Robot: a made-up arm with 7 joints. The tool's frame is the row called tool. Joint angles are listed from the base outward. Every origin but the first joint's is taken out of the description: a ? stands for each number. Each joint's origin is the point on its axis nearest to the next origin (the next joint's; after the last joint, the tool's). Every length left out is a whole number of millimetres.
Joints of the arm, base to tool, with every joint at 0 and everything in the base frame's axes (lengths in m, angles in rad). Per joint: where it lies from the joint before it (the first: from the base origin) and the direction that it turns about. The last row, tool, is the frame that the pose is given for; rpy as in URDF.
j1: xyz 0 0 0.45 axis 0 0 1
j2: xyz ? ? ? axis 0 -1 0
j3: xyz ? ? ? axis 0 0 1
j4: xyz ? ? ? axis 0 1 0
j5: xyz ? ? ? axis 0 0 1
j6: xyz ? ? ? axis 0 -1 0
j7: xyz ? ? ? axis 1 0 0
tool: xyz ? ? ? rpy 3.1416 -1.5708 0
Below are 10 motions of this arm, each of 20 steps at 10 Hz.
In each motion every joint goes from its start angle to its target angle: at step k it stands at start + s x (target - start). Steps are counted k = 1, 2, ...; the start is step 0. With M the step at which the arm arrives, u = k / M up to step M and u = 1 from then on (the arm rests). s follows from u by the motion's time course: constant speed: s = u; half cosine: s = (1 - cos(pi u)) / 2; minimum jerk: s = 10 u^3 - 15 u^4 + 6 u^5.
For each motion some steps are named. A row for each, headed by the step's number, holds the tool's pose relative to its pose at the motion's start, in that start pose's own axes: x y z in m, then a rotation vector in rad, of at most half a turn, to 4 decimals.
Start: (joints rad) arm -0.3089 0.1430 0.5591 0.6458 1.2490 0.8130 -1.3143
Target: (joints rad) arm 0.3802 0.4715 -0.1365 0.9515 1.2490 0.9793 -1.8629
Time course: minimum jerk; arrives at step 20
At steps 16, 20:
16: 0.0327 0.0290 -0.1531 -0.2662 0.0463 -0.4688
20: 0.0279 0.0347 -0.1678 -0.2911 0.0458 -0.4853

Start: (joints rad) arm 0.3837 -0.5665 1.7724 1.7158 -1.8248 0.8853 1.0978
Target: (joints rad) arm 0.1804 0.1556 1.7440 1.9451 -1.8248 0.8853 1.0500
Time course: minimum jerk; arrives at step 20
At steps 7, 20:
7: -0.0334 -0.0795 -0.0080 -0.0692 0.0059 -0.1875
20: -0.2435 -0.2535 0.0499 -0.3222 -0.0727 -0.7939

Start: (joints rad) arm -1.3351 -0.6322 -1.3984 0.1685 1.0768 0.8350 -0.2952
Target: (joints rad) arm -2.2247 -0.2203 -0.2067 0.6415 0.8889 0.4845 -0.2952
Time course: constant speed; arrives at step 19
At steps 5, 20:
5: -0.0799 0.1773 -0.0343 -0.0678 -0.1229 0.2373
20: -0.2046 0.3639 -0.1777 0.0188 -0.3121 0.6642

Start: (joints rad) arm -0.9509 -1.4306 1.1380 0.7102 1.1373 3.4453 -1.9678
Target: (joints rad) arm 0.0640 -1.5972 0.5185 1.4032 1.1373 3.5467 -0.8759
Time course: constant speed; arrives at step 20
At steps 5, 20:
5: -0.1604 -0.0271 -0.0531 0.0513 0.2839 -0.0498
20: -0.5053 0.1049 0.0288 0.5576 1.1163 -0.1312

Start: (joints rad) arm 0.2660 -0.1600 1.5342 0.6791 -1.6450 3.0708 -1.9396
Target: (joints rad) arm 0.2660 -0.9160 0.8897 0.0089 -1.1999 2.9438 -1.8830
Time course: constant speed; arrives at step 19
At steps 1, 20:
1: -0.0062 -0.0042 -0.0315 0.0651 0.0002 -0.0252
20: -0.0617 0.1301 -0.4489 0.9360 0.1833 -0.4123

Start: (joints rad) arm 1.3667 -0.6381 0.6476 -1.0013 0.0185 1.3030 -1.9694
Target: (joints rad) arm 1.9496 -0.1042 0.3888 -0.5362 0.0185 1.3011 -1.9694
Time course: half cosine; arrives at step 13
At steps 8, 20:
8: 0.1024 0.0053 0.0810 0.0271 0.2075 0.3369
20: 0.1113 0.0320 0.1052 0.0147 0.2657 0.4699

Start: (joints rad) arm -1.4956 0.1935 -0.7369 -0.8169 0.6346 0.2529 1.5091
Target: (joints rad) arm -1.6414 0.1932 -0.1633 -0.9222 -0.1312 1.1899 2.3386
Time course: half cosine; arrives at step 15
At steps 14, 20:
14: 0.0085 0.0657 -0.3500 1.2379 0.1454 0.6143
20: 0.0079 0.0675 -0.3525 1.2510 0.1427 0.6167

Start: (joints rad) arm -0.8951 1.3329 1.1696 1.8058 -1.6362 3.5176 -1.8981
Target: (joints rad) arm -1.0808 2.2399 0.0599 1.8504 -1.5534 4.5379 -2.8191
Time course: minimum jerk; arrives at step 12
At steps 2, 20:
2: -0.0020 0.0026 -0.0053 0.0044 0.0210 -0.0280
20: -0.1964 0.2785 0.1362 -0.3613 0.5945 -0.9754

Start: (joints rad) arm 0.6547 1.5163 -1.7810 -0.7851 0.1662 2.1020 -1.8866
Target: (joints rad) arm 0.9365 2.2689 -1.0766 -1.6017 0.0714 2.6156 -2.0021
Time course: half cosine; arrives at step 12
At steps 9, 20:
9: -0.3198 0.2772 -0.2790 -0.8530 -0.5343 -0.9238
20: -0.3216 0.3383 -0.3214 -1.0425 -0.5257 -1.1205

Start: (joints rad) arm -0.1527 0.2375 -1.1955 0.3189 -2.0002 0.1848 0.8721
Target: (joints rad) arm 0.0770 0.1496 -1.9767 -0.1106 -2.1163 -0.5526 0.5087
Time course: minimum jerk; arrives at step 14
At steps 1, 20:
1: 0.0002 0.0004 0.0004 -0.0039 -0.0003 -0.0007
20: 0.0595 0.2284 -0.0695 -1.0115 -0.2551 0.1515

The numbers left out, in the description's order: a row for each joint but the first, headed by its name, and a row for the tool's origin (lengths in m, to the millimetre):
j2: 0 -0.067 0
j3: 0 0 0.339
j4: 0.021 0.059 0
j5: -0.022 0 0.452
j6: 0 -0.151 0
j7: 0.023 0 0.17
tool: 0 0 0

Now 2 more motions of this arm.
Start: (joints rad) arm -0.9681 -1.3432 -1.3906 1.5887 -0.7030 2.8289 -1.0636
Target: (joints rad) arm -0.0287 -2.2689 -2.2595 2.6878 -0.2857 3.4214 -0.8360
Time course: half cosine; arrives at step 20
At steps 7, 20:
7: 0.0769 0.0510 -0.0352 0.0671 0.0455 -0.1245
20: 0.3431 0.2390 -0.3294 -0.3766 -0.2029 -0.8135

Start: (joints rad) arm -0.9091 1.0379 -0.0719 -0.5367 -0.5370 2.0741 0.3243
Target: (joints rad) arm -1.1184 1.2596 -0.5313 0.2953 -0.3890 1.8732 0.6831
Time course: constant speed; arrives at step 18
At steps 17, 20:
17: -0.2058 -0.1872 0.0633 0.1863 -0.7324 0.1492
20: -0.2169 -0.1896 0.0615 0.1747 -0.7735 0.1425

